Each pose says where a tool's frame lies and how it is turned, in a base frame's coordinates. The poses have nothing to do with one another.
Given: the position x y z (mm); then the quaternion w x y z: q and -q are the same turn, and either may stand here.
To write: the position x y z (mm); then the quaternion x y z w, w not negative. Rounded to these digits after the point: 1 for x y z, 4 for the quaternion.
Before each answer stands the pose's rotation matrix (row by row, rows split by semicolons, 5 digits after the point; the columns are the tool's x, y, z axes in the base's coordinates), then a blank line. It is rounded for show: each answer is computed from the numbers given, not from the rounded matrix.
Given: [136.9 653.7 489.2 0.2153 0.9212 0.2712 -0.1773]
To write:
0.79002 0.57603 -0.20989; 0.42334 -0.76018 -0.49286; -0.44346 0.30052 -0.84441

[136.9 653.7 489.2 0.9212 0.2712 -0.1773 0.2153]
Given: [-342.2 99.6 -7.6 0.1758 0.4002 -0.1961 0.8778]
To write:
-0.61789 -0.46557 0.63361; 0.15167 -0.86129 -0.48496; 0.77150 -0.20355 0.60279

[-342.2 99.6 -7.6 0.4002 -0.1961 0.8778 0.1758]
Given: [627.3 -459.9 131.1 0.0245 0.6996 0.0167 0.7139]
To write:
-0.01989 -0.01161 0.99973; 0.05835 -0.99824 -0.01044; 0.99810 0.05813 0.02053

[627.3 -459.9 131.1 0.6996 0.0167 0.7139 0.0245]
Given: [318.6 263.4 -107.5 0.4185 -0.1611 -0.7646 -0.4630]
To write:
-0.59784 0.63384 -0.49075; -0.14117 0.51939 0.84279; 0.78909 0.57313 -0.22104

[318.6 263.4 -107.5 -0.1611 -0.7646 -0.4630 0.4185]
